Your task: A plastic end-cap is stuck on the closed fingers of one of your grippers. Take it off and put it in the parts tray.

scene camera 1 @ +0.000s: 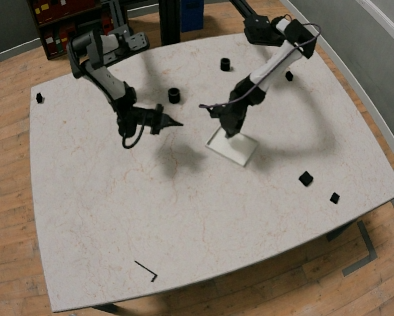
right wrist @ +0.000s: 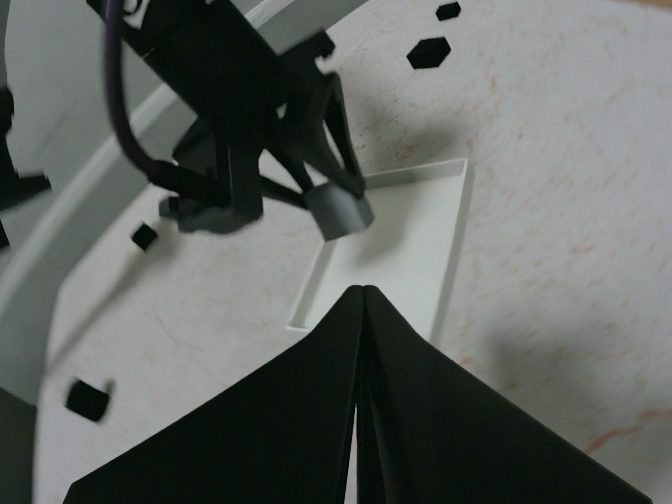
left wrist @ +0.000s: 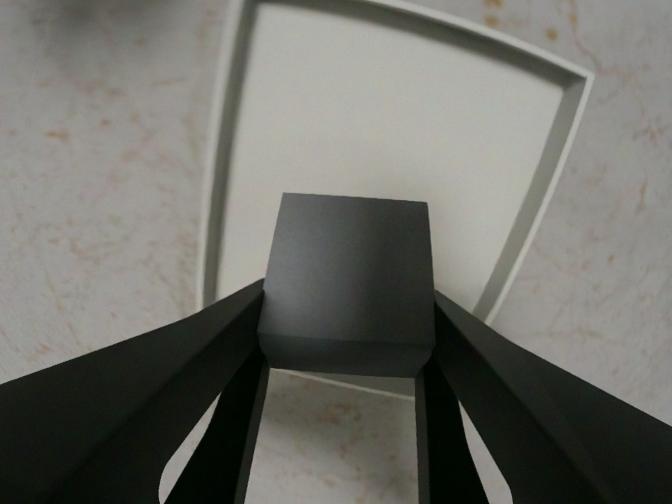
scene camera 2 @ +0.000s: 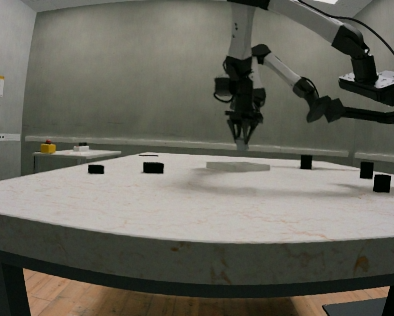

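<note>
The left gripper is in the pictures, and you'd find it in the left wrist view and the right wrist view too. The right gripper's there as well, and so are a white parts tray and a grey end-cap.
</note>
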